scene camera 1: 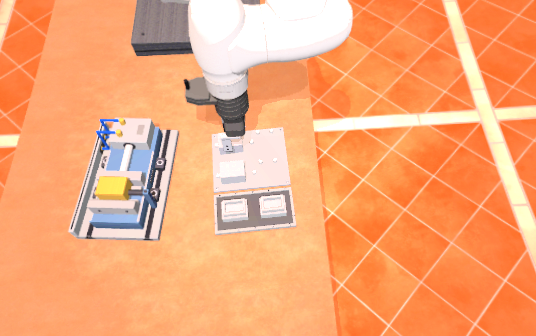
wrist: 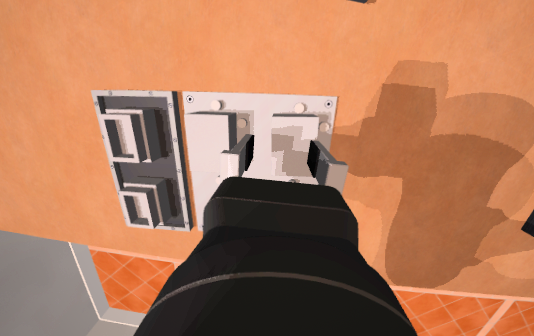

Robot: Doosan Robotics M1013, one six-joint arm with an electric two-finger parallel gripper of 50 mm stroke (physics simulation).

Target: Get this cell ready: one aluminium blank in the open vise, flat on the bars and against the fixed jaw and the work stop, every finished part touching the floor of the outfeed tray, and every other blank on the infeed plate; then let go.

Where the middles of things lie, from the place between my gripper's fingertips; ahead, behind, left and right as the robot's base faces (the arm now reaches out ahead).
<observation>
The white infeed plate (scene camera 1: 267, 146) is 20 mm ahead of my hand, 50 mm to the left of it and 50 mm below it. From my hand the other things lie so: yellow block (scene camera 1: 109, 188): 190 mm ahead, 210 mm to the right, 40 mm above; then grey outfeed tray (scene camera 1: 254, 214): 160 mm ahead, 90 mm to the left, 50 mm below.
</observation>
